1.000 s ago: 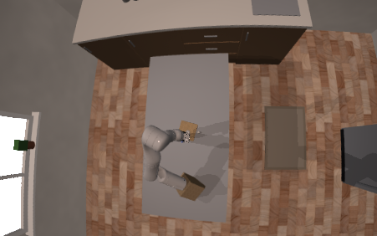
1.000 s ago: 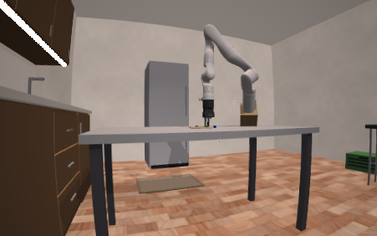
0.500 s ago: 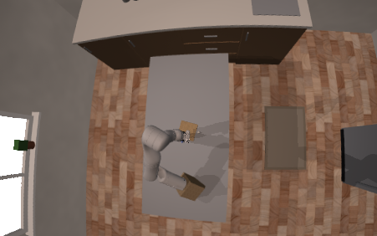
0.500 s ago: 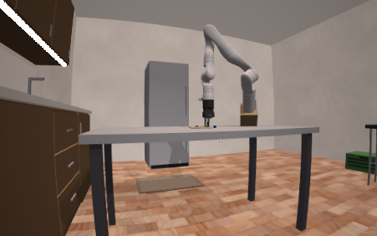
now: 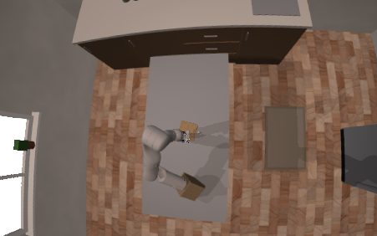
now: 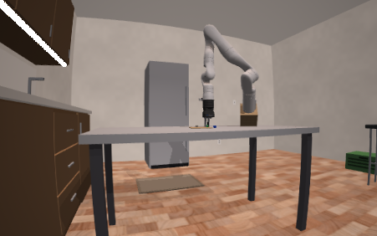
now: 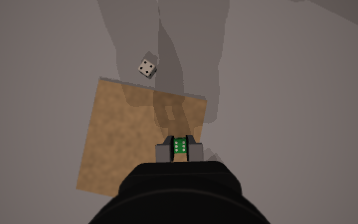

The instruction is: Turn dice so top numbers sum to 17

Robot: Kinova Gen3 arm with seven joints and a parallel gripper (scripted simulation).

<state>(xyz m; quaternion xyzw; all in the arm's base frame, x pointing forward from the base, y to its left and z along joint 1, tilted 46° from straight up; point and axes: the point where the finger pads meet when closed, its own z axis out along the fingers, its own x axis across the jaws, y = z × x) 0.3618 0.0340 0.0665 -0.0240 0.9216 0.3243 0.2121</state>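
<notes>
Right now the green die is 10 mm below my hand. Also, from my hand: white die (80 mm to the right, 50 mm ahead, 20 mm below); then tan mat (50 mm ahead, 20 mm below, 10 mm to the left); then blue die (50 mm behind, 30 mm to the left, 20 mm below).
</notes>
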